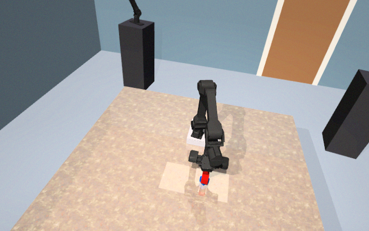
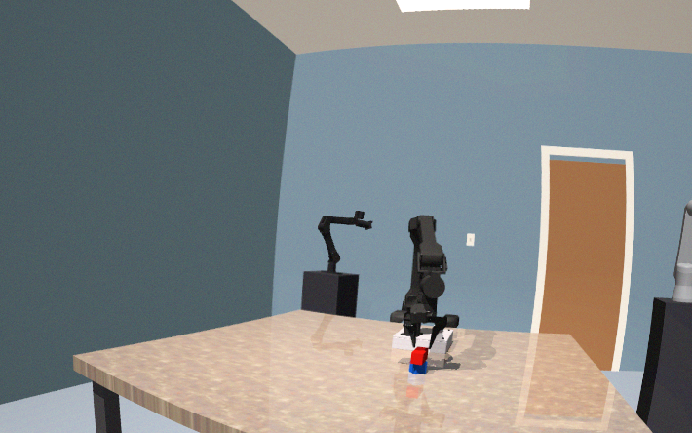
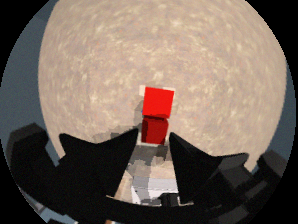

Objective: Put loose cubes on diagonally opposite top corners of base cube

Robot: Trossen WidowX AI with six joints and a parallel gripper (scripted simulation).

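The blue cube is 5 cm below my gripper tip and 2 cm ahead of it.
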